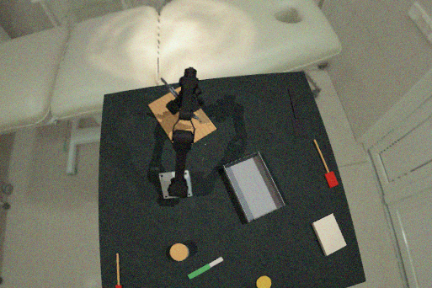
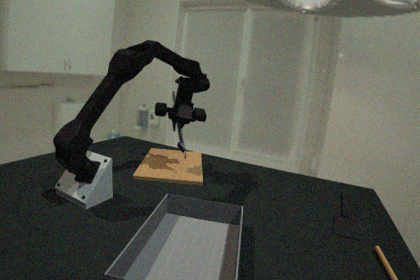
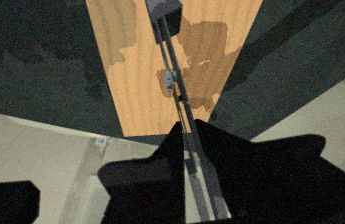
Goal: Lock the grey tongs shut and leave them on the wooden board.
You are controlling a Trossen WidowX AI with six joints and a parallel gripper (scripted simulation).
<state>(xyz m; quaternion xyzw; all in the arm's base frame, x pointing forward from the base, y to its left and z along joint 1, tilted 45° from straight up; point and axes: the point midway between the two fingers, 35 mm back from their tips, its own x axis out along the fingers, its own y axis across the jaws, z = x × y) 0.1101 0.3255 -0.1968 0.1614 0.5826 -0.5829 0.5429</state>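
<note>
The wooden board lies 1 cm behind my gripper tip, 2 cm to the left of it and 14 cm below it. Round my gripper tip: red-headed spatula: 68 cm ahead, 48 cm to the right, 14 cm below; roasting tin: 25 cm ahead, 47 cm to the right, 12 cm below; yellow disc: 18 cm ahead, 94 cm to the right, 14 cm below.
</note>
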